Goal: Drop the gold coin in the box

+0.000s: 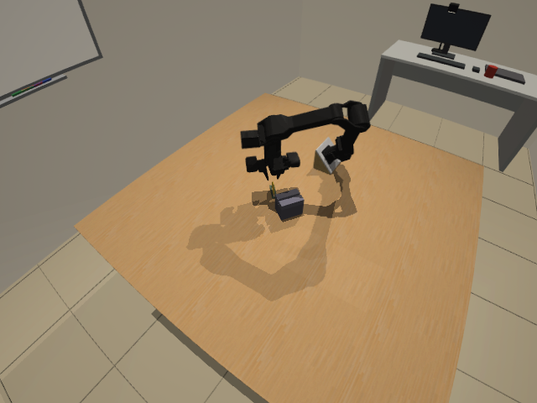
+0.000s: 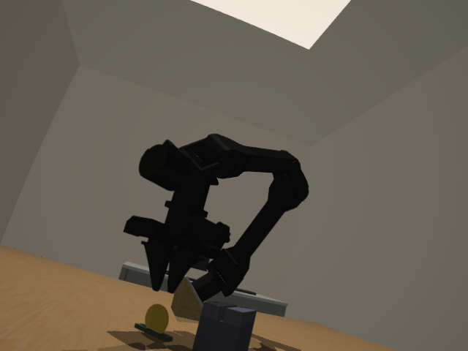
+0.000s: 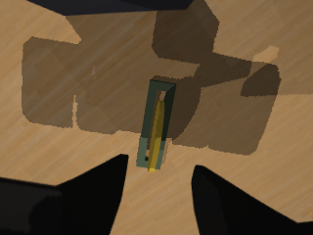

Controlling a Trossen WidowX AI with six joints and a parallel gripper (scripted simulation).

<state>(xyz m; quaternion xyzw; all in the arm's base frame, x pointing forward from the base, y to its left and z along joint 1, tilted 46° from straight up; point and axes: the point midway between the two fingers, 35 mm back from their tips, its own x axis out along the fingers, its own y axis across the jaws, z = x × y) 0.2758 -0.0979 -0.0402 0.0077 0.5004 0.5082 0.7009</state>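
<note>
Now: the gold coin 40 mm below my gripper tip.
</note>
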